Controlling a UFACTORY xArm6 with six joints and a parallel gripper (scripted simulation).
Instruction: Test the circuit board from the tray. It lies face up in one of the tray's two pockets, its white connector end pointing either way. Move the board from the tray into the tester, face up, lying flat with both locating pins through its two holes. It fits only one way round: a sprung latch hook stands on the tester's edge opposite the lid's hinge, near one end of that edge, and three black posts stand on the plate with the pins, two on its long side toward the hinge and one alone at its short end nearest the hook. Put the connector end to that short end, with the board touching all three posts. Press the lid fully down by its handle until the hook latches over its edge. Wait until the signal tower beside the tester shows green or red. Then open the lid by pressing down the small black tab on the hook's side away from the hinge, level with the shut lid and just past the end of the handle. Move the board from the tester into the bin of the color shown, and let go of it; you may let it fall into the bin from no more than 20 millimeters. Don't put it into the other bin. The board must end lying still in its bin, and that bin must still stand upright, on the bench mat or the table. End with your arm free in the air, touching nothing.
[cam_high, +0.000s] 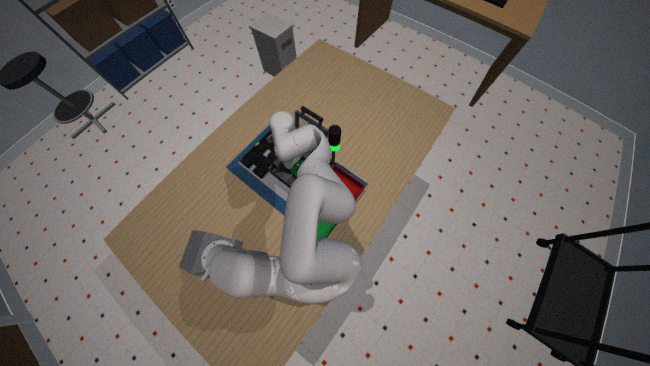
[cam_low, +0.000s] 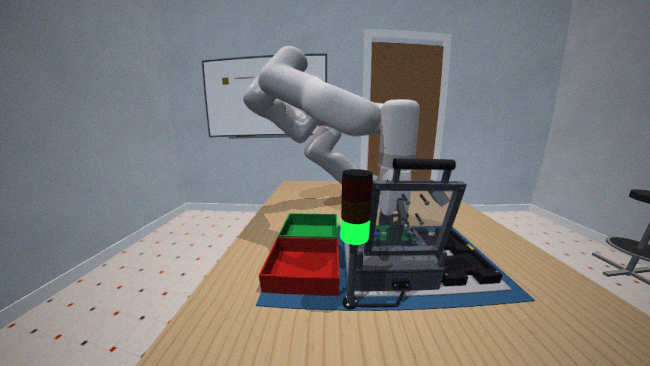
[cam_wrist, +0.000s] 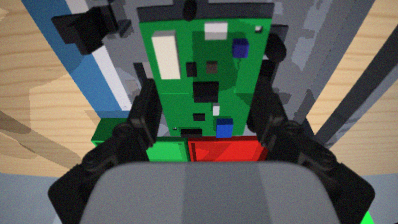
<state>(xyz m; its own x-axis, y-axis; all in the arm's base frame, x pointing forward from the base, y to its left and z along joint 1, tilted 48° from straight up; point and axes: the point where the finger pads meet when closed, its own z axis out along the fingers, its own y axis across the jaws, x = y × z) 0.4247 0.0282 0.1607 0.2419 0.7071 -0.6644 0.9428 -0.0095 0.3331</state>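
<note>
Right now my hand is 10 mm short of the plate and 20 mm above it. Also, from my hand: clear lid 110 mm ahead, 30 mm to the right, 100 mm above; green circuit board 10 mm below; black latch hook 50 mm behind, 70 mm to the left.
</note>
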